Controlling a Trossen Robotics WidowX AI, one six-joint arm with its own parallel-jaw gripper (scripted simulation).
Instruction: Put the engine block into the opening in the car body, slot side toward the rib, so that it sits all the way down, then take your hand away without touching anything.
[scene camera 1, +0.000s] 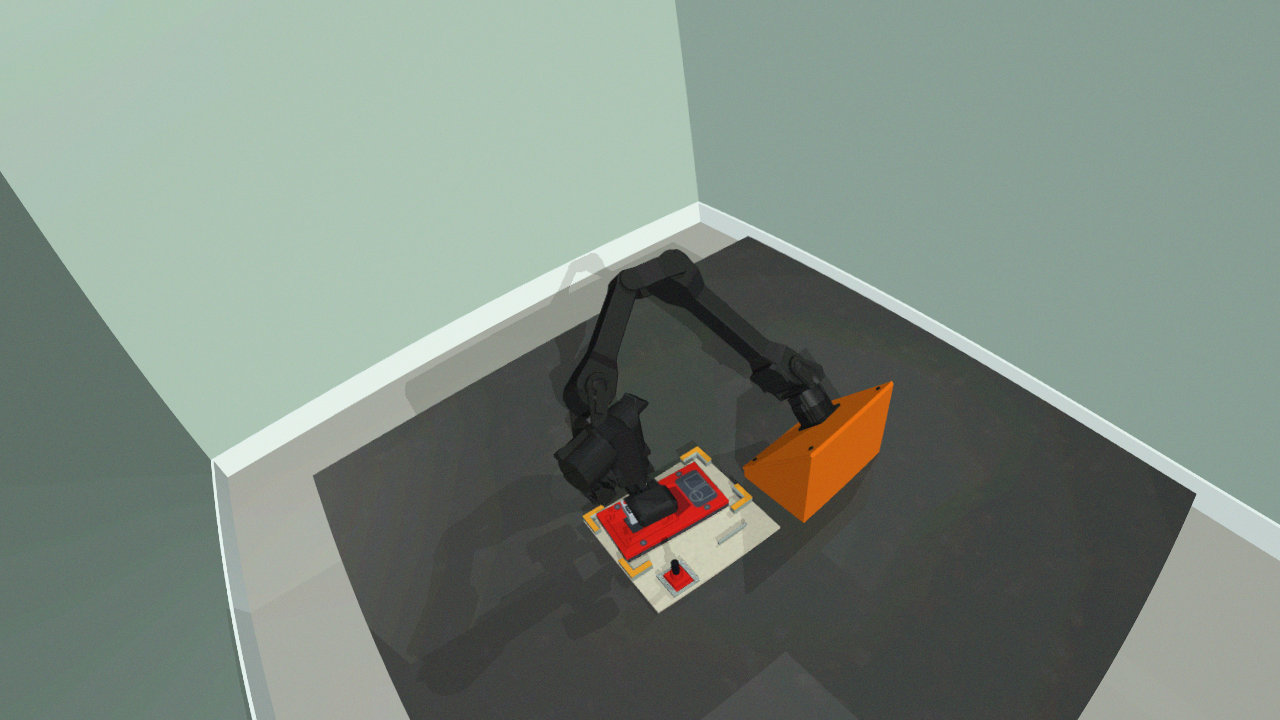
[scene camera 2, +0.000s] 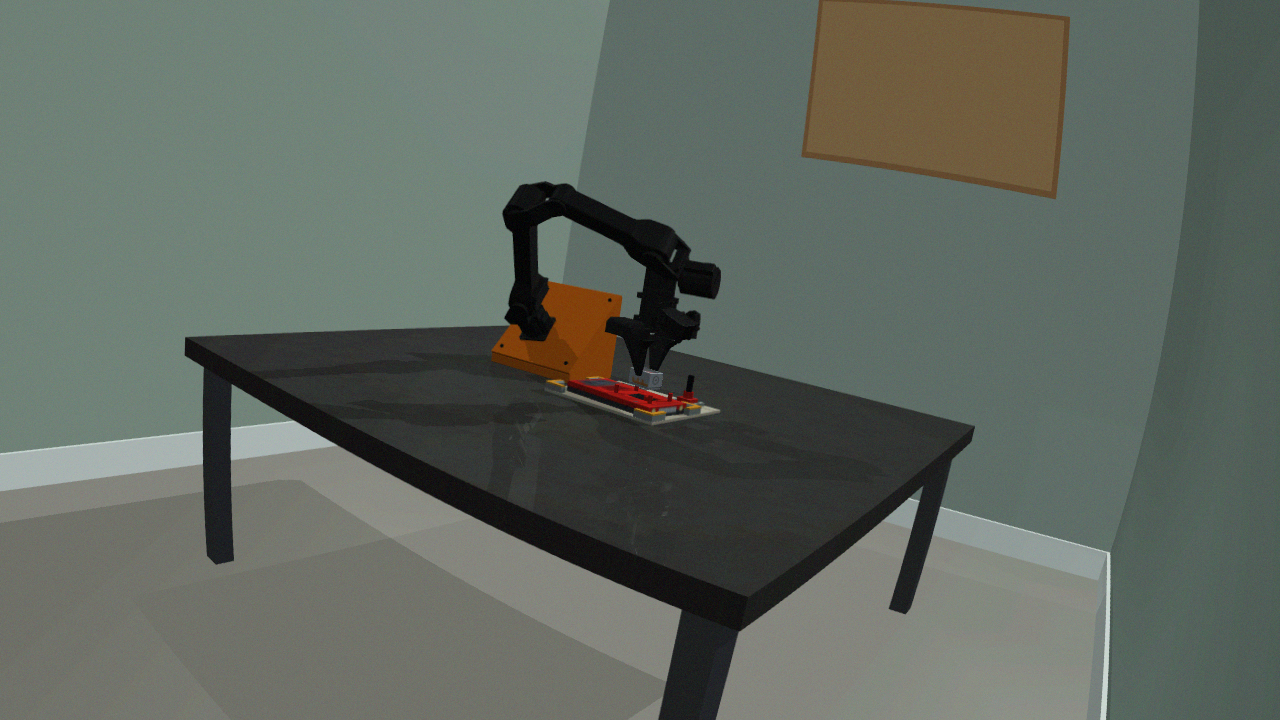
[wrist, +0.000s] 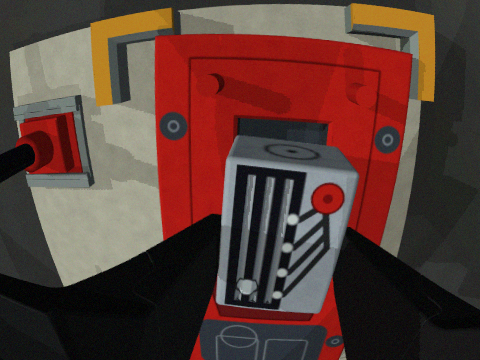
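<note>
The gripper's visible in scene camera 1 (scene camera 1: 639, 505), in scene camera 2 (scene camera 2: 645, 375) and in the wrist view (wrist: 279, 234), and it's carrying an engine block (wrist: 286, 204). There's a red car body too, which you'd find in scene camera 2 (scene camera 2: 621, 396) and in the wrist view (wrist: 209, 88).
</note>
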